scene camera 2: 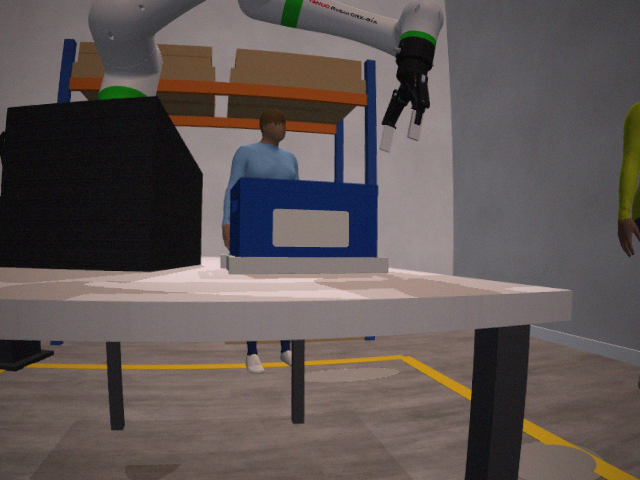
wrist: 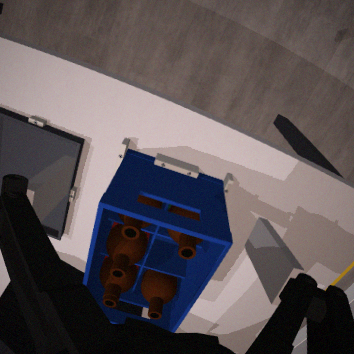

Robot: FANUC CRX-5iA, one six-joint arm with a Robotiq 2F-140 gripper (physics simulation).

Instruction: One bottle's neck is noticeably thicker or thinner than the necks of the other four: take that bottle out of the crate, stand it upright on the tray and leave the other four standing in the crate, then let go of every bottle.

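Places are measured from the arm's base along level axes (x ahead, y left, z up), in centimetres.
Pixels of known places: gripper, between the fingertips: (scene camera 2: 397, 145) (wrist: 164, 205); arm's base, origin of its link: (scene camera 2: 118, 135).
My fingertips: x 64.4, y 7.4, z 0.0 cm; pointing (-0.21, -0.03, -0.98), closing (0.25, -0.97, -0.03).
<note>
Ahead of a thing's pixels: the offset from my fingertips to its top centre. "spot": to the spot under its first point.
The blue crate @(dx -23.1, dy -8.9, dz -11.9 cm) (scene camera 2: 248, 222) (wrist: 150, 175) stands on the table. In the wrist view, several brown bottles stand in it, among them a bottle @(dx -24.4, dy -4.9, dz -13.1 cm) (wrist: 126, 247) on the left, one @(dx -13.6, dy -10.9, dz -13.1 cm) (wrist: 187, 245) at the upper right and one @(dx -30.5, dy -15.6, dz -13.1 cm) (wrist: 159, 287) at the lower right. A middle compartment on the right holds no bottle. Which neck differs is hard to tell. The dark grey tray @(spot: dx -21.3, dy +22.0, dz -28.9 cm) (wrist: 25, 135) lies left of the crate, partly cut off and partly covered by a finger; it does not show in the scene view. My gripper (scene camera 2: 400, 133) (wrist: 164, 205) is open and empty, high above the crate and to its right in the scene view.
A pale fixture (scene camera 2: 310, 265) (wrist: 176, 165) surrounds the crate's foot on the table (scene camera 2: 289, 320) (wrist: 100, 95). A large black block (scene camera 2: 103, 191) stands left of the crate under the arm. A shelf rack (scene camera 2: 370, 118) and a person in light blue (scene camera 2: 268, 162) are behind.
</note>
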